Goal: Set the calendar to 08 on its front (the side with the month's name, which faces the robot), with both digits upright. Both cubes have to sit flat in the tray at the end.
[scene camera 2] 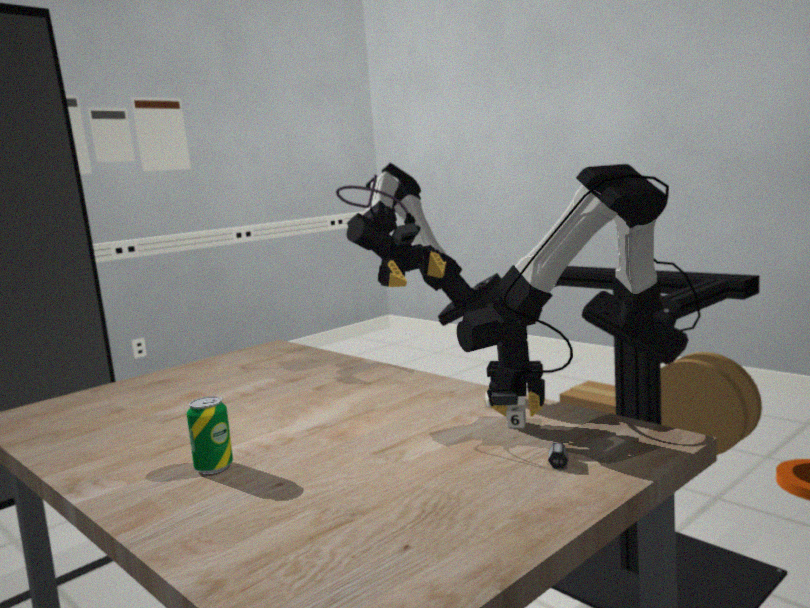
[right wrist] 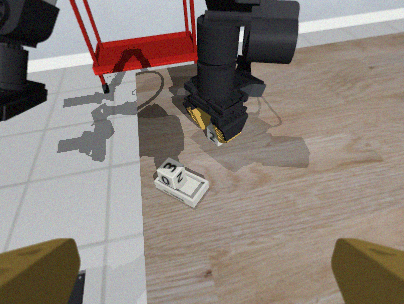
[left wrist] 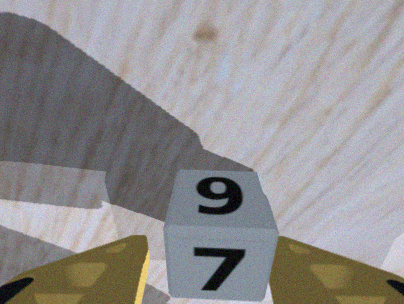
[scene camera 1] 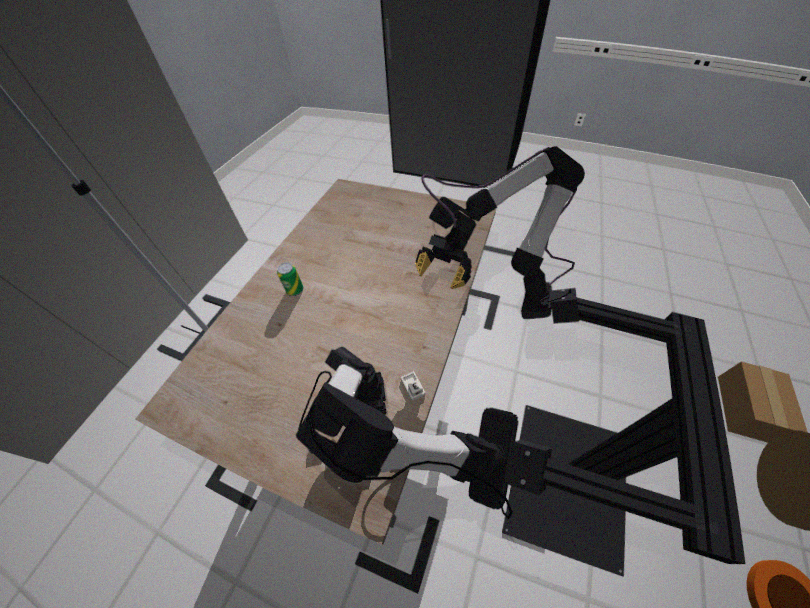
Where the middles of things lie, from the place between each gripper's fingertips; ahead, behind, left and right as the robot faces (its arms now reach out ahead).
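There's a can (scene camera 2: 207,417) that's 270 mm to the right of my left hand, 490 mm ahead of it and 40 mm above it. The white tray (right wrist: 190,191) is 70 mm behind my left hand, 100 mm to the right of it and 20 mm below it. Going by its middle, the tray is nearer to my left hand than to my right hand.
From my right hand (scene camera 2: 424,279), the can is 40 mm to the left, 540 mm ahead and 190 mm below. As for the white tray, it's 210 mm to the left of my right hand, 20 mm behind it and 240 mm below it, and going by their middles the tray is the nearest to my right hand of the things named here.
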